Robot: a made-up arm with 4 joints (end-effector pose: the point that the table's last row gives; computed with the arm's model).
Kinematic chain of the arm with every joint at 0, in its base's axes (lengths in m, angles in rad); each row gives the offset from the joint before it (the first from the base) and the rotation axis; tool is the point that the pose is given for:
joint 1: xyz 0 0 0.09 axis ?
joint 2: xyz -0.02 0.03 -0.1 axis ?
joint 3: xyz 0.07 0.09 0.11 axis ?
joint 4: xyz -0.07 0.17 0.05 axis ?
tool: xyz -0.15 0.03 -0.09
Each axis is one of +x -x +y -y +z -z.
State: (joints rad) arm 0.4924 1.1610 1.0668 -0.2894
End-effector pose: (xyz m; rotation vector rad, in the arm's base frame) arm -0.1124 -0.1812 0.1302 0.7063 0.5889 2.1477
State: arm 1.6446 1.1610 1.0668 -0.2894
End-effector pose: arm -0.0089 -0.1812 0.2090 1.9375 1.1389 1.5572
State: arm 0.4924 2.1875 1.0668 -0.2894
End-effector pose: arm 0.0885 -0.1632 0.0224 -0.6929 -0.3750 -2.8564
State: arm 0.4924 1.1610 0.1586 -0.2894
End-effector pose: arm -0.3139 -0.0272 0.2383 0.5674 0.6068 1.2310
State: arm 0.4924 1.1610 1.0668 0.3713
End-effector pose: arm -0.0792 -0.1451 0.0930 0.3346 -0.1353 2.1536
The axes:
joint 1: +y
joint 2: +z
joint 3: +z
joint 4: -x

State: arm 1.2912 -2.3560 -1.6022 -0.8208
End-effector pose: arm 0.0082 -0.4190 0.1361 1.9037 1.5387 1.7353
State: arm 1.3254 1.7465 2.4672 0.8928
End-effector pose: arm 0.0023 0.2196 -0.0008 -1.8862 1.6691 -1.3783
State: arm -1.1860 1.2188 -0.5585 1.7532
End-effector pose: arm -0.1563 0.0519 -0.1712 -1.8507 -1.4028 -0.6033
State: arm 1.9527 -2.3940 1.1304 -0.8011
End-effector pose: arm -0.0446 0.2034 -0.0719 -0.6342 1.1250 -1.3067
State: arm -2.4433 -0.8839 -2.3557 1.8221
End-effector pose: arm -0.2683 -0.0636 0.2456 1.2952 0.6563 -0.3809
